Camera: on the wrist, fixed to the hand. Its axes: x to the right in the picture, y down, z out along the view.
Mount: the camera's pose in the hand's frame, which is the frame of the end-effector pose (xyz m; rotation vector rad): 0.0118 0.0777 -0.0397 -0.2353 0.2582 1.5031
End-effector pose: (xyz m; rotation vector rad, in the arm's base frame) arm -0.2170 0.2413 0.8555 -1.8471 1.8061 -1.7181
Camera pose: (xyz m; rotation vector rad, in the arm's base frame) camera -0.2997 0.2325 0.8265 0.0844 2.3922 -1.0602
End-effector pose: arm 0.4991 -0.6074 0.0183 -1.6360 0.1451 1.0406
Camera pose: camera 0.4825 -0.6636 -0.0474 -1.7589 1.6571 1.9361
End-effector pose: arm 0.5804 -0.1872 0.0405 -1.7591 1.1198 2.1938
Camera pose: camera 0.5685 -0.2711 0.0643 0.6037 -1.3902 -1.2501
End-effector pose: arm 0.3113 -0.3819 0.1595 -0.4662 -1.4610 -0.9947
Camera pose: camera 0.3938 -0.3740 0.1892 -1.2722 -0.4306 0.0323
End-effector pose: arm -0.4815 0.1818 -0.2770 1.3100 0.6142 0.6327
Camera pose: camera -0.5080 0.2283 -0.2071 1.3047 -0.3905 2.0289
